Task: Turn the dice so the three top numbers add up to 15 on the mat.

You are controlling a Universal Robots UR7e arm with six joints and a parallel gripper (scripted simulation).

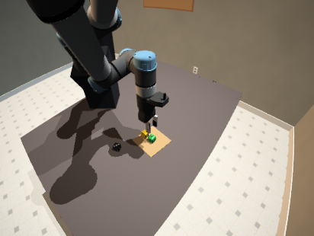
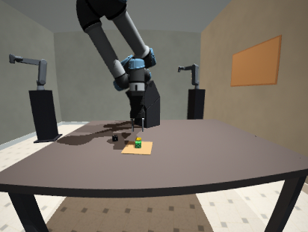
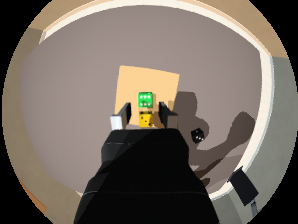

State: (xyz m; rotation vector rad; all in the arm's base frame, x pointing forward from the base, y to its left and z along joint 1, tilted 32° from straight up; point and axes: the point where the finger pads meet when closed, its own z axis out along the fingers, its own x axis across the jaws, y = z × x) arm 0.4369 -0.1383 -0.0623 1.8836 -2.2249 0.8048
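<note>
My gripper is now 130 mm past the black die, 120 mm to the left of it and 90 mm above it. From my hand the other things lie so: yellow die (40 mm behind, 10 mm to the left, 90 mm below); then green die (90 mm below); then tan mat (110 mm below).
</note>
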